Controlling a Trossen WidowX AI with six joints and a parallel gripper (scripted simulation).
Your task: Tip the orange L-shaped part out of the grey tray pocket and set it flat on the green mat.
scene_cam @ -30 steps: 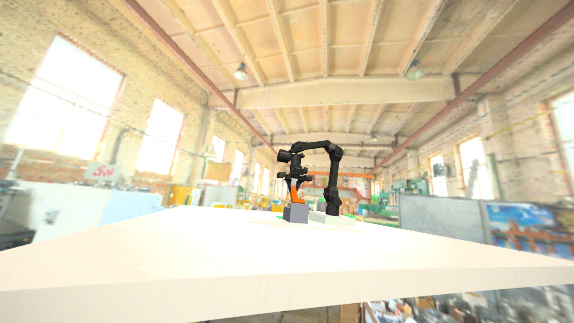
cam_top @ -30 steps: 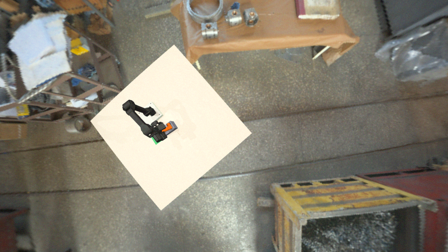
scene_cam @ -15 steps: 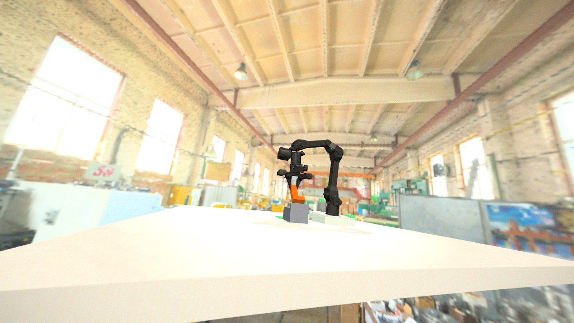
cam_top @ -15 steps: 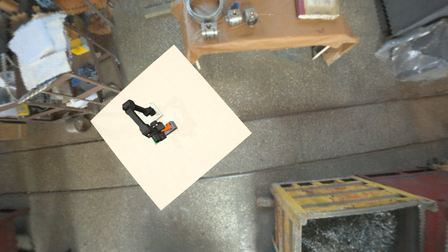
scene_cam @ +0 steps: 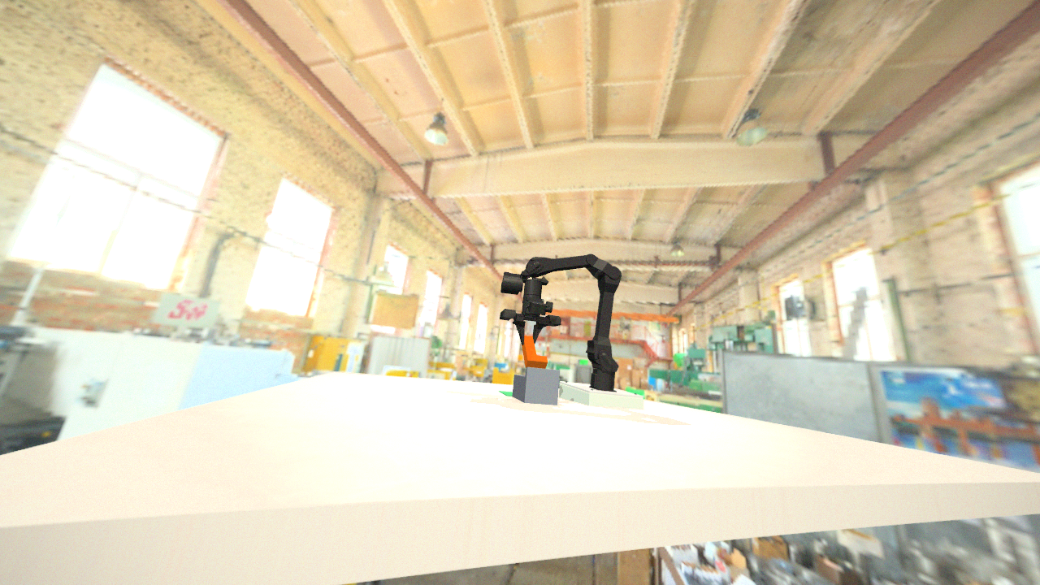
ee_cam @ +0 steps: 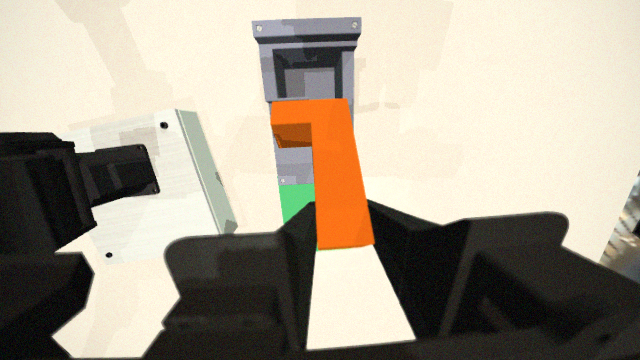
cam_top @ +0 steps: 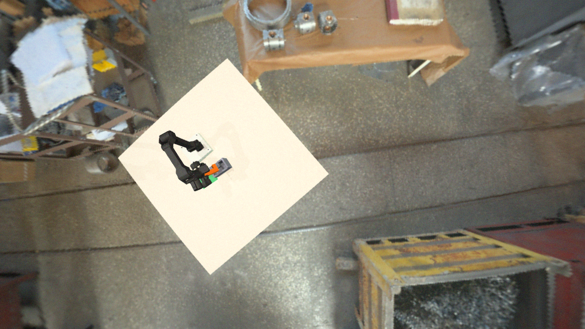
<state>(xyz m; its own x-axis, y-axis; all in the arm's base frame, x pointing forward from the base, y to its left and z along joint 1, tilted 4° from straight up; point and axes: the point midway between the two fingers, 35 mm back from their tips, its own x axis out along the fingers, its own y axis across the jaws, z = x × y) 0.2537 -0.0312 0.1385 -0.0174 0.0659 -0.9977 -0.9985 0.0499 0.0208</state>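
Now: gripper tip 20 mm past the green mat, 90 mm to the left of it and 170 mm above it. From my gripper tip the other things lie so: orange L-shaped part (10 mm behind, 30 mm to the left, 30 mm below).
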